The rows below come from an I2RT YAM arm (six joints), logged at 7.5 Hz.
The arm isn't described. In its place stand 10 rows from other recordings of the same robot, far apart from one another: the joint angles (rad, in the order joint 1, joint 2, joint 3, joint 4, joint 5, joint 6), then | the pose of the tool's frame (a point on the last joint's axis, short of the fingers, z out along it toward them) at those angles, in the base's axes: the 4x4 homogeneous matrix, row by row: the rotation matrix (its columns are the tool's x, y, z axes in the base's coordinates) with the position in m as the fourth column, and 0 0 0 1 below.
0.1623 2.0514 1.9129 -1.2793 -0.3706 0.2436 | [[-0.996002, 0.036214, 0.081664, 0.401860], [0.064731, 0.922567, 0.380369, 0.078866], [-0.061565, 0.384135, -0.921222, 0.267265], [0, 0, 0, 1]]
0.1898 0.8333 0.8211 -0.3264 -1.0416 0.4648 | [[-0.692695, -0.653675, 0.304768, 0.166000], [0.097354, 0.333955, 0.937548, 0.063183], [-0.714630, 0.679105, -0.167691, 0.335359], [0, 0, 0, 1]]
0.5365 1.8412 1.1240 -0.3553 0.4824 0.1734 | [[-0.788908, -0.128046, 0.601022, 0.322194], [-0.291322, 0.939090, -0.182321, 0.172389], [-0.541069, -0.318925, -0.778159, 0.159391], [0, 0, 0, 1]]
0.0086 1.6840 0.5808 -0.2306 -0.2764 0.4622 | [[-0.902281, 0.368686, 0.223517, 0.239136], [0.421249, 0.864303, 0.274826, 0.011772], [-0.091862, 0.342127, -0.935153, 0.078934], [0, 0, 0, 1]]
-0.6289 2.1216 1.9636 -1.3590 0.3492 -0.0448 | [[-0.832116, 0.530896, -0.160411, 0.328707], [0.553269, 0.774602, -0.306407, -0.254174], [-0.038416, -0.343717, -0.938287, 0.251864], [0, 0, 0, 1]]
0.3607 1.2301 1.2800 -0.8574 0.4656 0.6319 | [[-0.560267, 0.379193, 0.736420, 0.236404], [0.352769, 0.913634, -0.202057, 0.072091], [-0.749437, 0.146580, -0.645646, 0.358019], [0, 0, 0, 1]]
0.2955 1.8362 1.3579 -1.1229 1.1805 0.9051 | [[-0.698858, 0.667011, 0.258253, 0.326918], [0.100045, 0.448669, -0.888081, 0.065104], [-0.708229, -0.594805, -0.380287, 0.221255], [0, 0, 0, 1]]
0.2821 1.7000 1.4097 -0.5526 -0.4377 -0.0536 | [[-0.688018, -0.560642, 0.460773, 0.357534], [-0.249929, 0.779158, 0.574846, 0.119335], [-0.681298, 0.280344, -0.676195, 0.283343], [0, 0, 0, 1]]
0.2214 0.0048 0.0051 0.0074 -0.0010 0.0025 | [[0.006961, -0.220589, 0.975342, 0.107872], [0.004129, 0.975364, 0.220565, 0.024318], [-0.999967, 0.002492, 0.007700, 0.175686], [0, 0, 0, 1]]
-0.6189 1.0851 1.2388 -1.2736 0.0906 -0.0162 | [[-0.742895, 0.597918, 0.301000, 0.142611], [0.509320, 0.796658, -0.325466, -0.105529], [-0.434396, -0.088482, -0.896365, 0.345256], [0, 0, 0, 1]]
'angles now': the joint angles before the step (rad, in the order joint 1, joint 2, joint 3, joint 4, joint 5, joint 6). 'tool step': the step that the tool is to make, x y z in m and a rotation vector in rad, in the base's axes. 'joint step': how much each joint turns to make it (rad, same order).
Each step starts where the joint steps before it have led.
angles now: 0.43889 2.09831 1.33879 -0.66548 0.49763 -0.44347
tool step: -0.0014 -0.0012 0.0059 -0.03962 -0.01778 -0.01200
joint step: 0.00233 -0.01342 0.00217 -0.02096 0.04502 0.00921
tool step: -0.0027 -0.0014 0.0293 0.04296 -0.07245 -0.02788
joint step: -0.00054 -0.08127 0.00014 -0.01455 -0.00308 0.03301
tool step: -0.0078 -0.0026 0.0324 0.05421 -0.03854 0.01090
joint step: -0.00022 -0.09453 -0.00017 -0.03456 -0.03429 -0.00363
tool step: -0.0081 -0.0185 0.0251 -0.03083 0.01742 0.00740
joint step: -0.03619 -0.07823 0.00004 -0.08021 0.00878 -0.05450
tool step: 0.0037 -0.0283 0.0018 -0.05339 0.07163 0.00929
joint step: -0.07753 -0.00880 -0.00032 -0.04353 0.00226 -0.10348
